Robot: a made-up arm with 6 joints.
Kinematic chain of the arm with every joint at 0, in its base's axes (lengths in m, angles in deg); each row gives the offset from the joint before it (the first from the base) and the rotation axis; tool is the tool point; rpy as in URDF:
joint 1: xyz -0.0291 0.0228 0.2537 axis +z
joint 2: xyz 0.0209 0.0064 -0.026 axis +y
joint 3: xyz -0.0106 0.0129 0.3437 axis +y
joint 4: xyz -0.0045 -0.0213 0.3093 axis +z
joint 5: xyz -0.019 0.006 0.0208 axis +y
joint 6: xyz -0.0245 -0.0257 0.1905 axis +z
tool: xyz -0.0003 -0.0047 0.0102 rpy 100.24 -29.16 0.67
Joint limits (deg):
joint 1: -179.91..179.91
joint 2: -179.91..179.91
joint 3: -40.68..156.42
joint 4: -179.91..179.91
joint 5: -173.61..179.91
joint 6: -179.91..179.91
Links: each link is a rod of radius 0.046 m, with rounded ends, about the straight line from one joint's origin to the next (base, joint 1, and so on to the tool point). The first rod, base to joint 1, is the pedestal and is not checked.
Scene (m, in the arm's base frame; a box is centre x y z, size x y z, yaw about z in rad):
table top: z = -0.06
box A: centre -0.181 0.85 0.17 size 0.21 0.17 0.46 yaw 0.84
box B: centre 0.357 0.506 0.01 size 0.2 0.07 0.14 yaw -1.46
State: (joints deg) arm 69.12 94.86 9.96 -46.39 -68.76 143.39
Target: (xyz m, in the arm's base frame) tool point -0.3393 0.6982 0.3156
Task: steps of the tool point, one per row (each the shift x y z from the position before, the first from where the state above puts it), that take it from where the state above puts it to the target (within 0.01 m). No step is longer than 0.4 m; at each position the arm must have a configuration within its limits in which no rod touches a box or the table.
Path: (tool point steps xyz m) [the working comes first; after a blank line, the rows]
Joints at the target: 127.60 107.66 -40.68 -90.34 71.40 140.03
Straight joint move there: touches box A.

1: -0.1733 -0.0380 0.3100
2: -0.1350 -0.2016 0.2714
3: -0.0161 -0.3157 0.1796
4: 0.1402 -0.3345 0.0476
5: 0.2682 -0.2455 -0.1022
6: 0.3071 -0.0803 -0.2405
7: -0.1996 0.1723 0.2433
8: -0.2342 0.2377 0.1061
9: -0.2145 0.2591 -0.0437
10: -0.1514 0.2302 -0.1743
11: -0.0658 0.1578 -0.2610
12: 0.0200 0.0582 -0.2901

